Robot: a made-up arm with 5 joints.
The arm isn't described. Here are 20 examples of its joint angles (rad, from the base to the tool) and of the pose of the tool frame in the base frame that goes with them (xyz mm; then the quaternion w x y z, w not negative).
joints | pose
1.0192 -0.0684 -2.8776 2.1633 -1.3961 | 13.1 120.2 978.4 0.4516 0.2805 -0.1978 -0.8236
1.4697 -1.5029 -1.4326 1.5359 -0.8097 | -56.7 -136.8 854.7 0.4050 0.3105 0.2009 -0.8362
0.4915 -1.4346 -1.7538 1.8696 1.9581 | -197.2 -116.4 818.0 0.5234 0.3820 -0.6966 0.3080
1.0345 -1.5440 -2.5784 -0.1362 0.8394 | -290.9 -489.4 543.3 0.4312 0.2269 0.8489 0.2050
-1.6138 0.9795 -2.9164 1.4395 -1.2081 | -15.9 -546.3 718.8 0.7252 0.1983 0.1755 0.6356
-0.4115 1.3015 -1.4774 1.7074 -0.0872 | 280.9 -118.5 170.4 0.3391 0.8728 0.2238 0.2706
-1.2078 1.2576 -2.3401 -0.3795 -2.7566 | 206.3 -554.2 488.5 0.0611 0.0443 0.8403 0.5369
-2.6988 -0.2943 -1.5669 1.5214 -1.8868 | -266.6 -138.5 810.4 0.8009 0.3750 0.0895 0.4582
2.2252 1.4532 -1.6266 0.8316 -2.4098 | -268.7 301.3 147.6 0.9051 0.0172 -0.3363 0.2595
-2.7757 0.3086 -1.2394 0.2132 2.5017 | -456.8 -138.2 569.3 0.0213 0.5513 0.3651 0.7499
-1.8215 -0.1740 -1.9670 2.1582 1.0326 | -111.4 -243.1 848.0 0.8430 0.1372 -0.3386 -0.3949
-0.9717 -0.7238 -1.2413 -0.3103 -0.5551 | 49.9 -64.3 953.9 0.5517 -0.6783 0.1572 0.4591
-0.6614 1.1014 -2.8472 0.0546 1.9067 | 407.0 -358.3 734.0 0.4849 -0.1348 -0.8610 0.0728
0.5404 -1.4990 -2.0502 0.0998 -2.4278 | -407.9 -199.8 779.5 0.4425 -0.8523 0.2734 0.0543
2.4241 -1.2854 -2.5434 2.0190 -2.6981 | 241.6 -235.4 765.1 0.4274 0.8725 0.2336 -0.0378
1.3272 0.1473 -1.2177 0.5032 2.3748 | 104.2 423.6 610.0 0.6963 0.5306 -0.2749 0.3976
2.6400 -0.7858 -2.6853 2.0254 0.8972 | 165.9 -65.2 950.4 0.4423 -0.5576 0.1976 -0.6741
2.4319 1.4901 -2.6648 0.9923 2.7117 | -457.3 402.1 370.0 0.5870 0.4460 0.0296 0.6750
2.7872 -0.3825 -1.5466 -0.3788 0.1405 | -182.9 74.7 983.4 0.5707 -0.3910 0.6115 -0.3840
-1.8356 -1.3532 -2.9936 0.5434 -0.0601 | 134.4 572.5 569.3 0.0156 -0.9143 0.3912 0.1034
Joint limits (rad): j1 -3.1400..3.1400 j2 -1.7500..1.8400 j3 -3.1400..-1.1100 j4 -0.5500..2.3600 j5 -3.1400..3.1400
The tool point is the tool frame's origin. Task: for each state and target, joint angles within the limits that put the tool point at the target. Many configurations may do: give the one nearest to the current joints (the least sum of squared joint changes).
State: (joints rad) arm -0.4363 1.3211 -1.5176 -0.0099 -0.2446
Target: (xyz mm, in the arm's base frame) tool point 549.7 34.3 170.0
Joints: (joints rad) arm 0.0333 1.7730 -2.3411 0.3242 -0.1787
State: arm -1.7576 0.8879 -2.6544 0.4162 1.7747
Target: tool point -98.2 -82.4 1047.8
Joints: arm -2.0289 0.3093 -3.1400 0.1407 1.7907
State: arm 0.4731 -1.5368 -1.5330 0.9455 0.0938
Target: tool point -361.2 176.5 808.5
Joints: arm -0.4556 -1.7168 -1.6676 0.9073 0.0204
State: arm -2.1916 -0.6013 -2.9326 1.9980 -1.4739
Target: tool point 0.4 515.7 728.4
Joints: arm -1.5581 -1.1736 -3.0344 1.2506 -1.1049
